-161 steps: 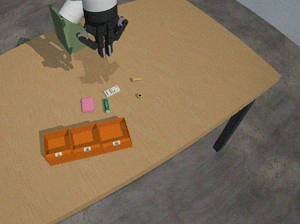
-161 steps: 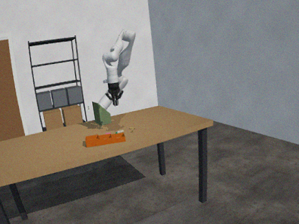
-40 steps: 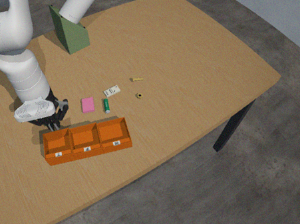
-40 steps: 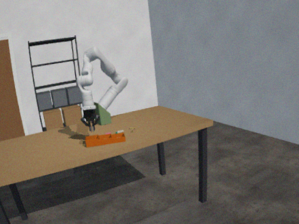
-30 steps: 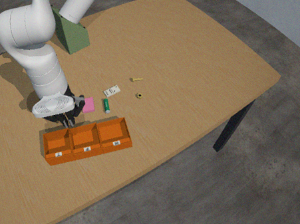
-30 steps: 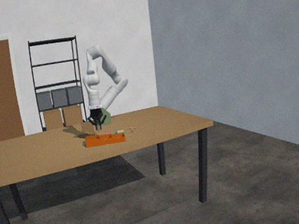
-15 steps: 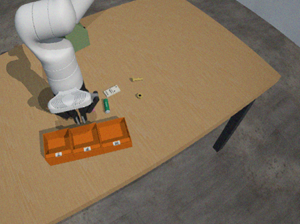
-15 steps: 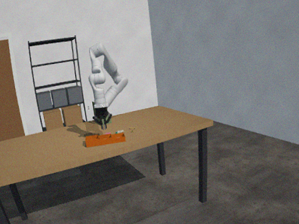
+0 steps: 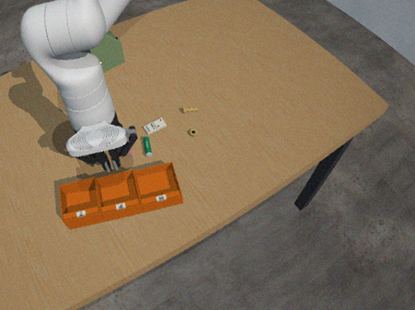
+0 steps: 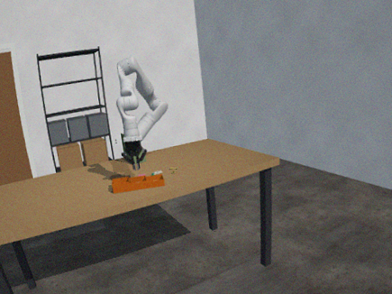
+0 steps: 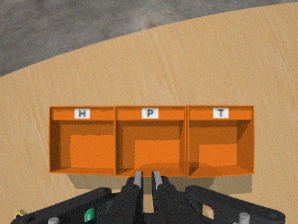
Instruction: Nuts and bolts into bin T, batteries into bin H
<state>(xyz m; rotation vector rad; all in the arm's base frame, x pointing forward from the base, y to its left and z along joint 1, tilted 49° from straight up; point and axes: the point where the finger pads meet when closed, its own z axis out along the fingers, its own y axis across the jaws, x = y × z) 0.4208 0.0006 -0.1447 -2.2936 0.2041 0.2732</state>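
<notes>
Now: the brass bolt 23 cm to the left of my hand, 11 cm behind it and 9 cm below it. Also, from my hand: pink eraser (9 cm below, 9 cm behind, 4 cm to the left); then orange bin unit (7 cm below, 3 cm ahead, 1 cm to the right); then green battery (10 cm to the left, 9 cm below, 6 cm behind).
</notes>
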